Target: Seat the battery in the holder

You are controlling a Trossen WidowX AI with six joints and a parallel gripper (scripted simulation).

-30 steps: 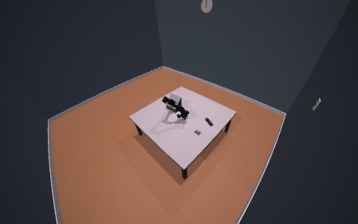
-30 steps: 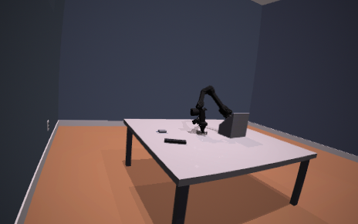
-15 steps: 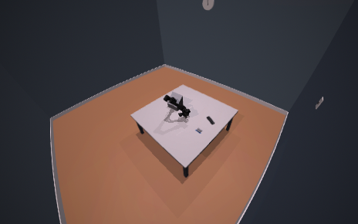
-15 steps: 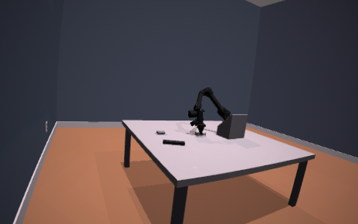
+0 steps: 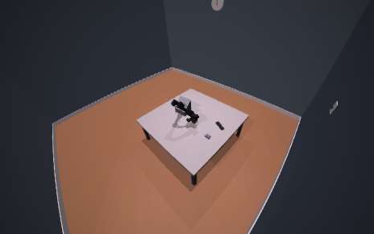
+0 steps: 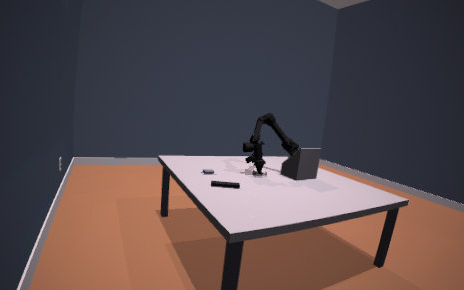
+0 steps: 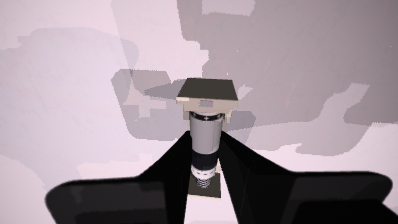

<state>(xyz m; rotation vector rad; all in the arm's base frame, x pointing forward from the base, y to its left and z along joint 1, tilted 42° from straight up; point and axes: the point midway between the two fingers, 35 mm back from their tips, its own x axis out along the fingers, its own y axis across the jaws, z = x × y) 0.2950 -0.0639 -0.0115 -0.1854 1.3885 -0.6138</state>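
Now: gripper tip 1 cm below the battery. The rest, counted from my gripper tip: black bar 34 cm ahead, 21 cm to the left, 1 cm above.
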